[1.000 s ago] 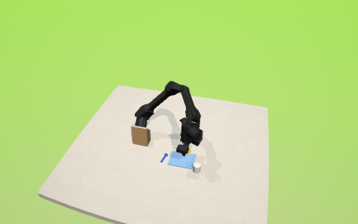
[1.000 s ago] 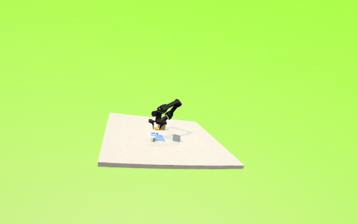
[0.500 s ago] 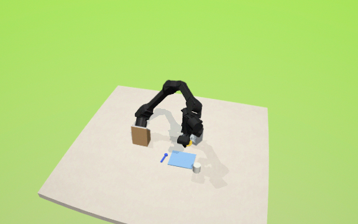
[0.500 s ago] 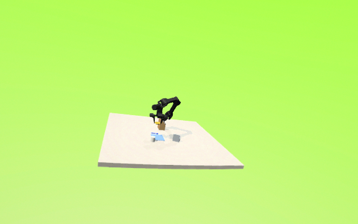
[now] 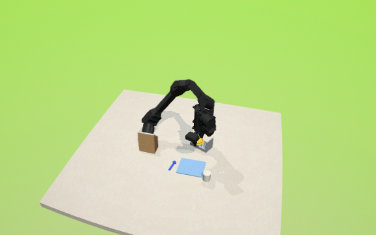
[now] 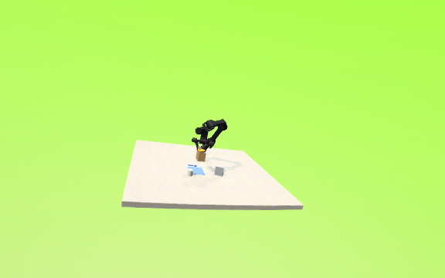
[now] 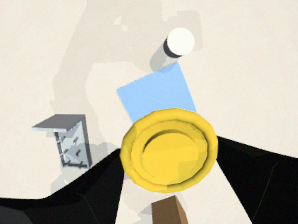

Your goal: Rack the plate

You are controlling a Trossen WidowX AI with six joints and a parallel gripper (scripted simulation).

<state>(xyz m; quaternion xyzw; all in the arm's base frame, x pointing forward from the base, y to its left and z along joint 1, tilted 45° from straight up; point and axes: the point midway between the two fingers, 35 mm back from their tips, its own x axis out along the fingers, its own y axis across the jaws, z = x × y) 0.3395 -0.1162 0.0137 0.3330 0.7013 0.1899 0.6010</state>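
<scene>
The grey dish rack is 200 mm to the left of my gripper tip, 170 mm below it and 20 mm behind it. From my gripper tip the other things lie so: white cup: 160 mm below, 80 mm ahead, 70 mm to the right; then yellow plate: 10 mm above; then blue spoon: 190 mm below, 140 mm behind, 20 mm to the right.
</scene>
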